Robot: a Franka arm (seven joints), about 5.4 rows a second.
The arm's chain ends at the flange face. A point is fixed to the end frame.
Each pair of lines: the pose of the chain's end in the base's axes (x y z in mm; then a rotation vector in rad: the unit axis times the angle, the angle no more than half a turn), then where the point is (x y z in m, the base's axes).
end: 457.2 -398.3 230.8 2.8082 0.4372 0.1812
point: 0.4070 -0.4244 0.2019
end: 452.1 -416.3 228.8 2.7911 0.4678 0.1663
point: 0.4021 -0.4439 0.2009
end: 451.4 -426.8 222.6 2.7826 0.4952 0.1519
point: 0.4016 -0.4555 0.1954
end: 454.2 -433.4 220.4 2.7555 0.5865 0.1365
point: 0.4058 -0.4656 0.1946
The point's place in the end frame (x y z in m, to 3 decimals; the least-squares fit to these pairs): -0.058 0.001 0.026
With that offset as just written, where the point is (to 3 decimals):
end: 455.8 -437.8 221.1 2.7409 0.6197 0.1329
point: 0.408 -0.471 0.196
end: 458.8 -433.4 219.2 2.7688 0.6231 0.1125
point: 0.410 -0.466 0.194
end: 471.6 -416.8 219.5 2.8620 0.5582 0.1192
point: 0.422 -0.445 0.192
